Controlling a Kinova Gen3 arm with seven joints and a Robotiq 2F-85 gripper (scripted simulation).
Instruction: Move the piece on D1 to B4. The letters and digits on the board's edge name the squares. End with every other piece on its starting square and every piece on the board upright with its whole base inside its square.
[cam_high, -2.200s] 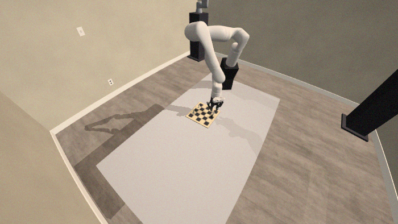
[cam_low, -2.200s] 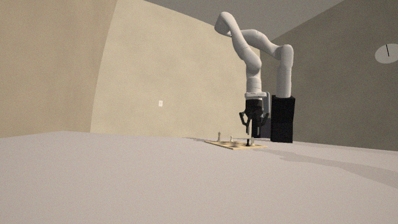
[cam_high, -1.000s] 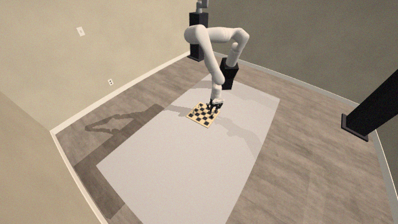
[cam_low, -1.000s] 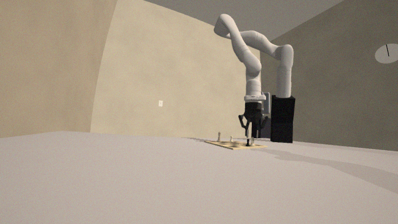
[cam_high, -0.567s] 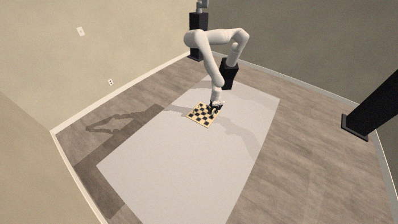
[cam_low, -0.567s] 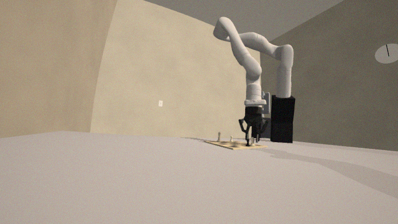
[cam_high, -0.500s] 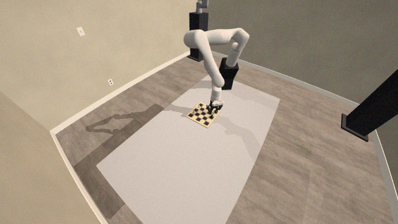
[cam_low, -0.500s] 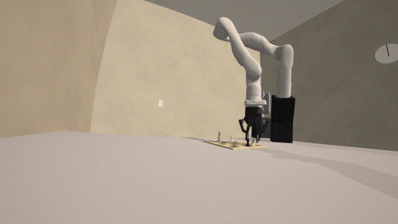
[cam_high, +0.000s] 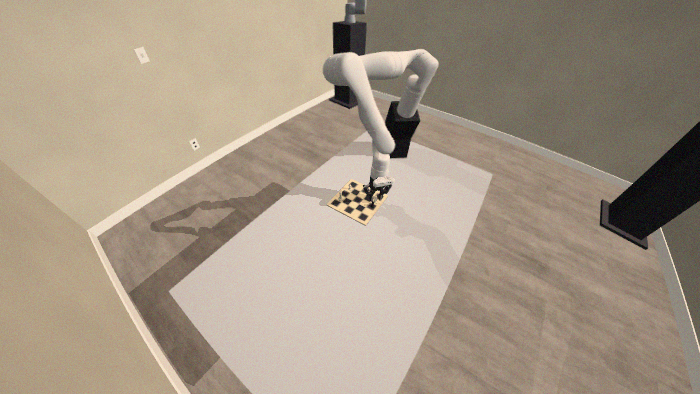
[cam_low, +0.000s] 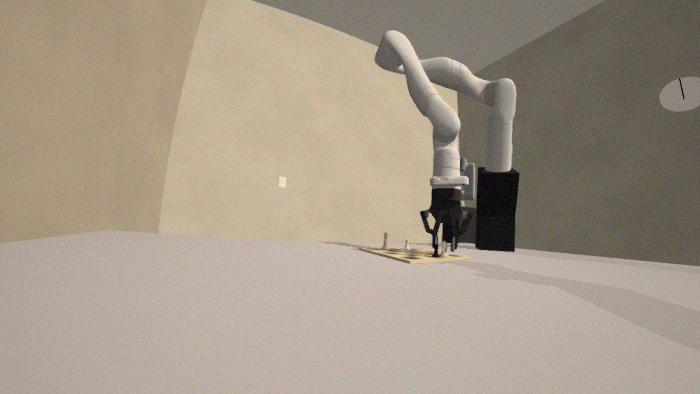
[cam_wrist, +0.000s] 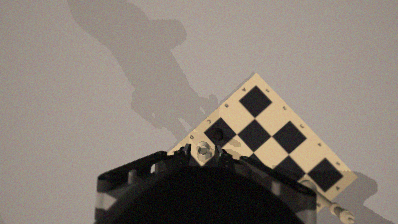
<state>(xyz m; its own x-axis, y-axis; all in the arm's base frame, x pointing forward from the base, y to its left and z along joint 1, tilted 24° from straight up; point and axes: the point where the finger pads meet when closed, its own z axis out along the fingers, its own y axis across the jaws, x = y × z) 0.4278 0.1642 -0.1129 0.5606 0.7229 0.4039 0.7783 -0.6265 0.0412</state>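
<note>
My gripper is now 2 cm above the white chess piece. The rest, counted from my hand: chessboard: 5 cm ahead, 7 cm to the right, 3 cm below; then black chess piece: 3 cm ahead, 1 cm to the left, 2 cm below.
</note>
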